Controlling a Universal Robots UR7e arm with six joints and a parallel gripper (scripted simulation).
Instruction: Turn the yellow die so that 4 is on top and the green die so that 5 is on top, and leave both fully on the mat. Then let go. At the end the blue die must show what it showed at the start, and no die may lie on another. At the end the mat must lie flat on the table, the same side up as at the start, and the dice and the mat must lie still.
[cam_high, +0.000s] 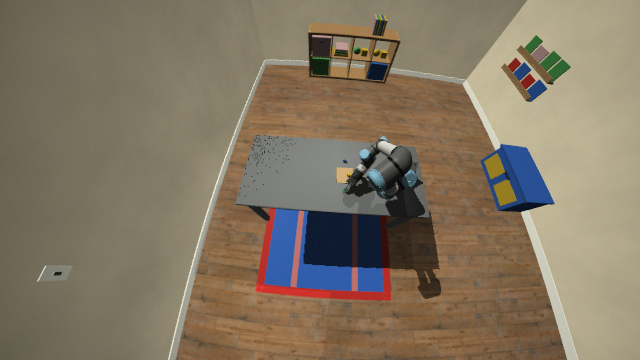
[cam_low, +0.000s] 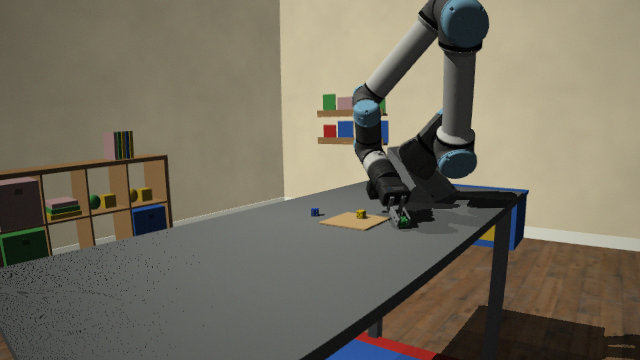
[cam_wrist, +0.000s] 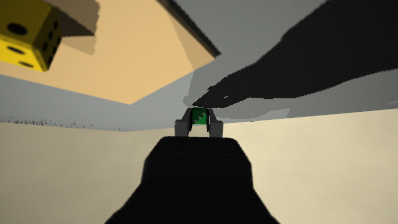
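My gripper is now 1 cm to the right of the green die, 1 cm short of it and 1 cm above it. Also, from my hand: yellow die (13 cm to the right, 3 cm behind, 1 cm below); tan mat (13 cm to the right, 2 cm below); blue die (27 cm to the right, 1 cm below, 1 cm behind).
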